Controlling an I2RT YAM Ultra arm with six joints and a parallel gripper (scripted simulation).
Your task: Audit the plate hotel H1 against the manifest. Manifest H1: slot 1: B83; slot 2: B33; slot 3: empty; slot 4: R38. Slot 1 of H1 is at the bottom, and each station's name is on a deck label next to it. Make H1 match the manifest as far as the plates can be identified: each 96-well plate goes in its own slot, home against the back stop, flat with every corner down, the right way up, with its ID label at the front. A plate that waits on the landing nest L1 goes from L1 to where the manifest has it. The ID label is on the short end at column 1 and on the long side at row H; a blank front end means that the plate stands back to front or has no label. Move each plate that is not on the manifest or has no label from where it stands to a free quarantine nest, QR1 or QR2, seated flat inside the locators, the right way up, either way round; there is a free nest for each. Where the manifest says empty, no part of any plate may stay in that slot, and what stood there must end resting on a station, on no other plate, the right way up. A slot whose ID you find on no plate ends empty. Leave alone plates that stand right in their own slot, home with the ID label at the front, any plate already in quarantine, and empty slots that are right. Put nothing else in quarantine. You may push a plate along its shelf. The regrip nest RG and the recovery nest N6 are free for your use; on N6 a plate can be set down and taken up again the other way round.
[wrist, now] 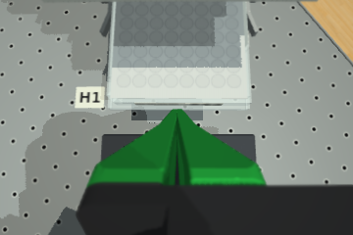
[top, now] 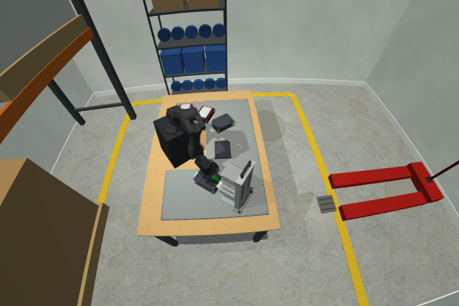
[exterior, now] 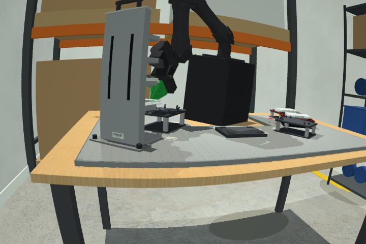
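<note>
My hand is 8 cm past the dark regrip nest, 3 cm to the right of it and 5 cm above it. From my hand the other things lie so: RG label: 17 cm behind, 7 cm to the left, 10 cm below; grey plate hotel H1: 16 cm ahead, 7 cm to the right, 9 cm above; H1 deck label: 8 cm ahead, 7 cm to the left, 10 cm below.
</note>
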